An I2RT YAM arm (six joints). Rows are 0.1 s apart.
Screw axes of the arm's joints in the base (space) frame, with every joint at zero. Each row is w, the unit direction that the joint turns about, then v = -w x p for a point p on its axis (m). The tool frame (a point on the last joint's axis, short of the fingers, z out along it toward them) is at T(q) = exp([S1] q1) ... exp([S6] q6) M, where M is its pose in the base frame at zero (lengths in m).
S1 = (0, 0, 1, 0.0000, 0.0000, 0.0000)
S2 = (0, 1, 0, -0.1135, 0.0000, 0.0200)
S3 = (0, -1, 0, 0.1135, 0.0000, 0.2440)
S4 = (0, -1, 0, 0.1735, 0.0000, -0.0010)
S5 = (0, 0, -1, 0.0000, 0.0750, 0.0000)
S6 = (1, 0, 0, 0.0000, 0.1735, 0.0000)
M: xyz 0.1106 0.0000 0.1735 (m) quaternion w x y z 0.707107 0 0.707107 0
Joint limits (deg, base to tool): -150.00..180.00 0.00..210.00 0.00..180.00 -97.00..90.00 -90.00..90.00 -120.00..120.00
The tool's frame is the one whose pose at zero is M.
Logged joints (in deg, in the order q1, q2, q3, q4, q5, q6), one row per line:
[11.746 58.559 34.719 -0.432 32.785 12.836]
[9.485 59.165 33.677 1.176 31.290 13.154]
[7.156 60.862 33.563 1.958 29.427 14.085]
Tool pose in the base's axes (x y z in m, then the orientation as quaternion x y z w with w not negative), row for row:
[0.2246 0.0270 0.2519 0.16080 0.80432 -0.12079 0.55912]
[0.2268 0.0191 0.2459 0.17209 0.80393 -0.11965 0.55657]
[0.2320 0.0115 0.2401 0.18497 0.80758 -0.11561 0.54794]
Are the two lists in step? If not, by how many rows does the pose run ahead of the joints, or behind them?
They are in step.
